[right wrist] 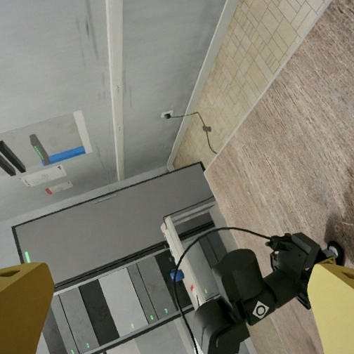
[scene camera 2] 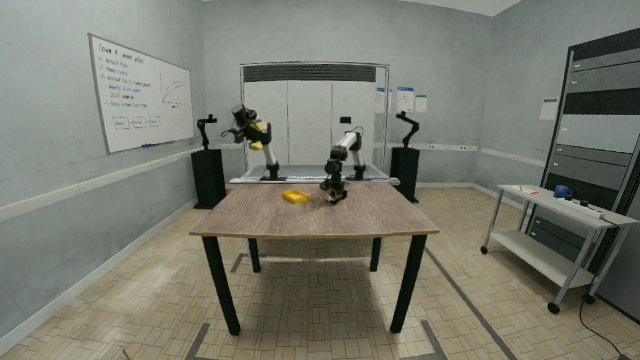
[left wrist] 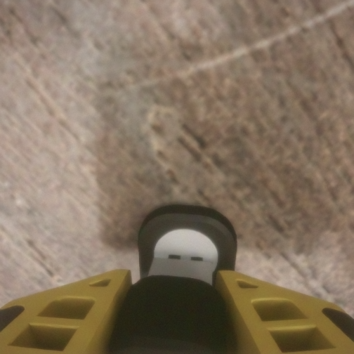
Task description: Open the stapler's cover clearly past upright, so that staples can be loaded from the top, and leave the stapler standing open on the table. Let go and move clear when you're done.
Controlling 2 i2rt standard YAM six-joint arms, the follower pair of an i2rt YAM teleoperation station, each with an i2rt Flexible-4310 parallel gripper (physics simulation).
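Pixels of known places: left gripper, fingertip midpoint: [scene camera 2: 334,198]; right gripper, fingertip midpoint: [scene camera 2: 261,139]; left arm's base at its link origin: [scene camera 2: 358,179]; right arm's base at its link origin: [scene camera 2: 273,179].
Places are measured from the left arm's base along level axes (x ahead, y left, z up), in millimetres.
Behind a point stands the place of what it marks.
The stapler [left wrist: 172,312] is dark, with a silver plate near the end of its base, which sticks out beyond the rounded cover in the left wrist view. The cover lies along the base, not swung up. My left gripper [left wrist: 173,282] [scene camera 2: 334,195] @(x 440, y -205, z 19 mm) is shut on the stapler, a finger on each side, low at the table; whether the base touches the table I cannot tell. The stapler's rounded end also shows in the right wrist view [right wrist: 339,253] at the right edge. My right gripper [right wrist: 179,278] [scene camera 2: 254,136] @(x 571, y -553, z 356 mm) is open and empty, raised high away from the stapler.
A yellow tray [scene camera 2: 296,200] @(x 472, y -410, z 16 mm) stands on the wooden table [scene camera 2: 315,222] @(x 684, y -297, z -4 mm), beside the left gripper. A metal rail [scene camera 2: 305,181] @(x 66, y -400, z 2 mm) runs along the table's far edge, where both arms are mounted. A wheeled cart [scene camera 2: 537,266] stands apart from the table.
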